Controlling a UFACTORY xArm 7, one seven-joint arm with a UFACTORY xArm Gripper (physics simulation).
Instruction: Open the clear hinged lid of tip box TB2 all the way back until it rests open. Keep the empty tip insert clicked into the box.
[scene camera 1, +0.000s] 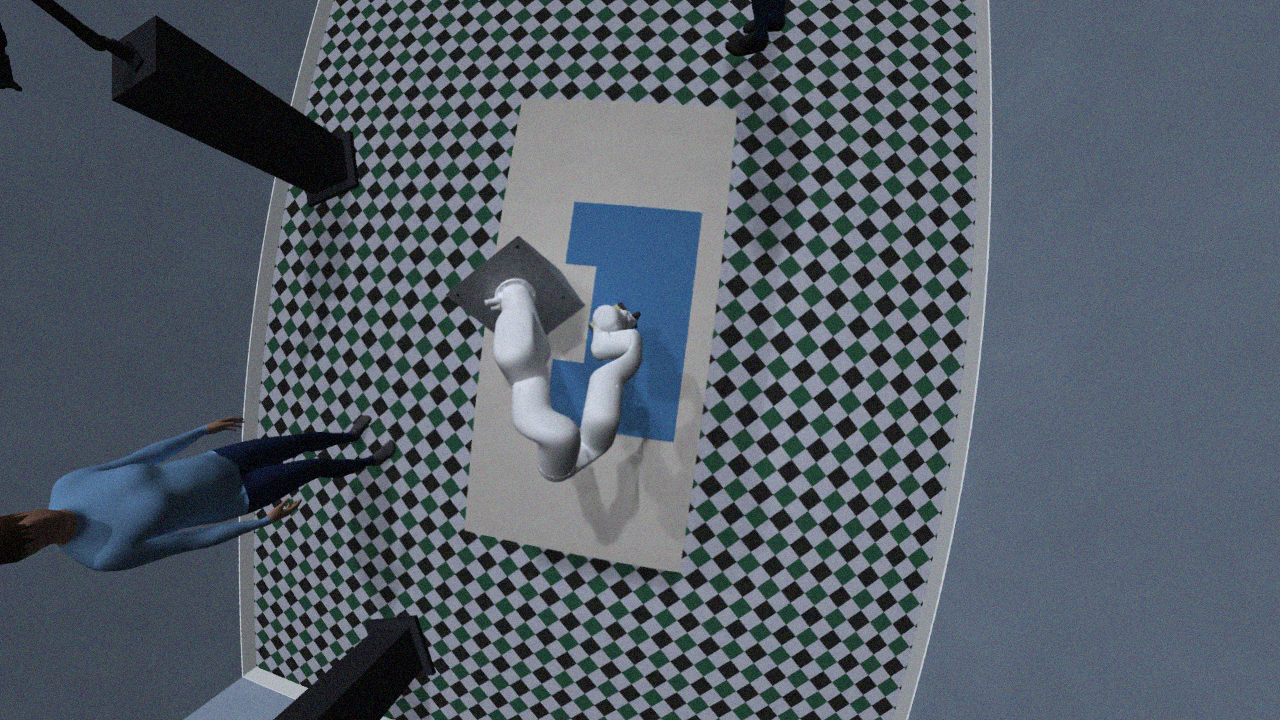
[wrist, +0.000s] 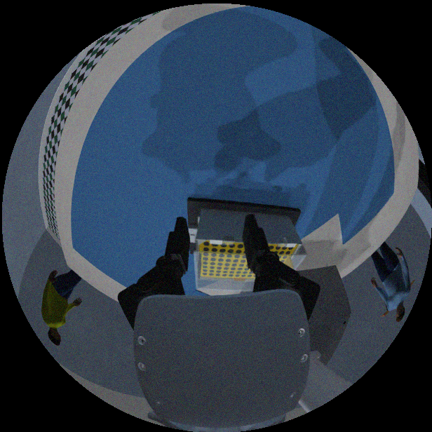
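Where they show: arm's base, origin of its link: (scene camera 1: 515, 296).
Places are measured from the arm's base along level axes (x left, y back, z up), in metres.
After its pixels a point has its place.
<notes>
Tip box TB2 (wrist: 220, 226) stands on a dark holder (wrist: 196, 202) in the wrist view, its grey side facing the upper part of the view. The yellow perforated insert (wrist: 220, 265) sits in it, with no tips visible. Clear plastic of the lid (wrist: 222, 286) shows past the insert on the side toward the gripper body; its exact angle is hard to tell. My gripper (wrist: 215, 226) is open, partway, and nothing is between its fingers. The left finger is beside the box's left end, the right finger overlaps its middle. In the scene view the arm hides most of the box and gripper.
A blue mat (scene camera 1: 648, 259) {y -0.434, x 0.079, z -0.264 m} (wrist: 120, 200) lies on the pale table (scene camera 1: 626, 152) {y -0.459, x 0.528, z -0.267 m}. The arm's grey base plate (scene camera 1: 559, 291) {y -0.125, x -0.006, z -0.063 m} (wrist: 330, 300) is beside the box. People stand on the floor around the table, and dark pillars (scene camera 1: 223, 107) stand away from it.
</notes>
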